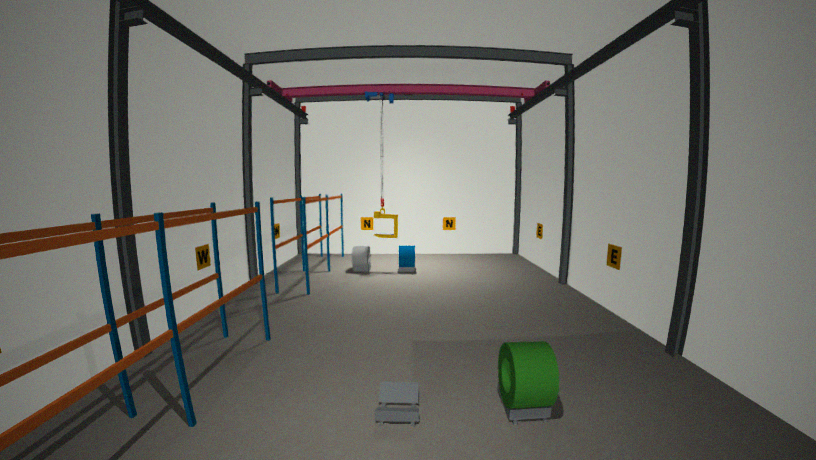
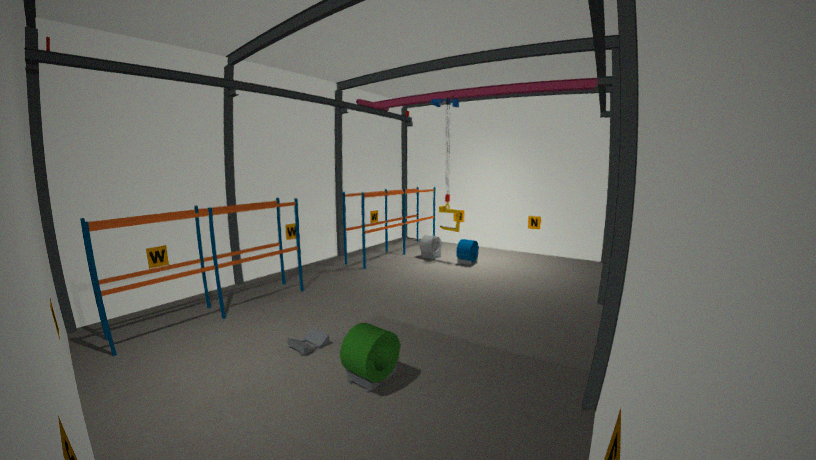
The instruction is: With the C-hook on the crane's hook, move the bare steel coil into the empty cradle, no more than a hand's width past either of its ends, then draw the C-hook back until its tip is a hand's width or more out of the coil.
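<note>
The bare steel coil point(image 1: 360, 258) point(image 2: 429, 246) is light grey and stands low near the far wall, left of a blue coil. The yellow C-hook point(image 1: 394, 226) point(image 2: 458, 222) hangs upright from the red hook block point(image 1: 382, 202) point(image 2: 447, 198), higher than both coils. Its lower arm points left and carries nothing. The arm is outside the coil's bore, so I take the gripper as open. The empty cradle point(image 1: 398, 392) point(image 2: 318, 338) is grey and lies in the near part of the hall, left of the green coil. What lies directly under the steel coil is too small to tell.
The blue coil point(image 1: 406, 256) point(image 2: 467, 250) and the green coil point(image 1: 536, 374) point(image 2: 361, 349) each sit on a grey cradle. Racks with orange beams point(image 1: 128, 230) point(image 2: 142, 220) stand along the left wall. The magenta girder point(image 1: 457, 90) point(image 2: 514, 89) spans the far part of the hall.
</note>
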